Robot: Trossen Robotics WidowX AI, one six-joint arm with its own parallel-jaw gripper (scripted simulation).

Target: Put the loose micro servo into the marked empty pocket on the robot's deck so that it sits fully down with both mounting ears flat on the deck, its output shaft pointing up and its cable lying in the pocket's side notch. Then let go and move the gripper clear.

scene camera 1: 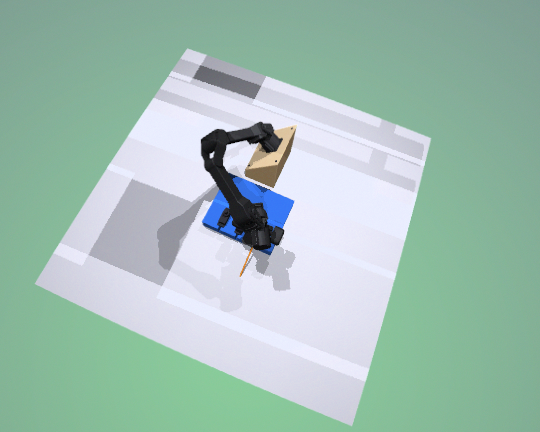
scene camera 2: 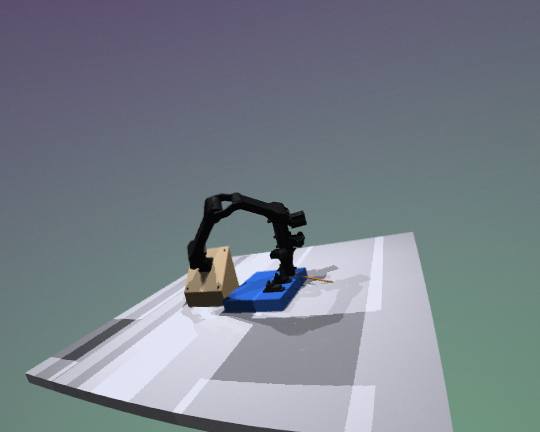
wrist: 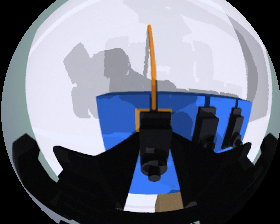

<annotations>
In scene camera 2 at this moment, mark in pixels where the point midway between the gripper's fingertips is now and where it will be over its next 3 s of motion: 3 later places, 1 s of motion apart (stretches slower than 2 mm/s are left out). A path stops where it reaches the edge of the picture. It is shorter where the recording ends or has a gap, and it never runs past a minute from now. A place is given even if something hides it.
My gripper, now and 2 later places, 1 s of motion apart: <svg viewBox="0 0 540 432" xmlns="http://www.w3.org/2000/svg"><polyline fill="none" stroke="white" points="289,268 290,272 261,248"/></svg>
</annotations>
